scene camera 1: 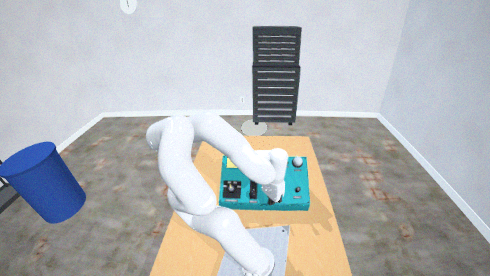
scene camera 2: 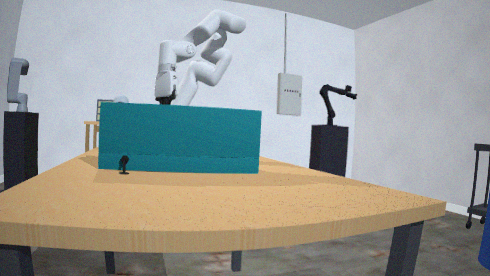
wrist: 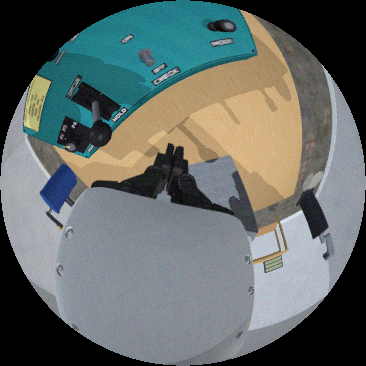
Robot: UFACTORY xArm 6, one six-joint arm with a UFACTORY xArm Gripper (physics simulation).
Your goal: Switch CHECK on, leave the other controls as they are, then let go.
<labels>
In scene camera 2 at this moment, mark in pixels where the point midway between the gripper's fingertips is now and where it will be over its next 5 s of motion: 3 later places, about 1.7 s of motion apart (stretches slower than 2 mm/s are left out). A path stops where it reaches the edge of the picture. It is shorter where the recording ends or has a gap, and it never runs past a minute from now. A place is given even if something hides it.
My gripper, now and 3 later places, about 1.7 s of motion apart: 164, 115; 162, 122; 147, 131; 147, 126
</labels>
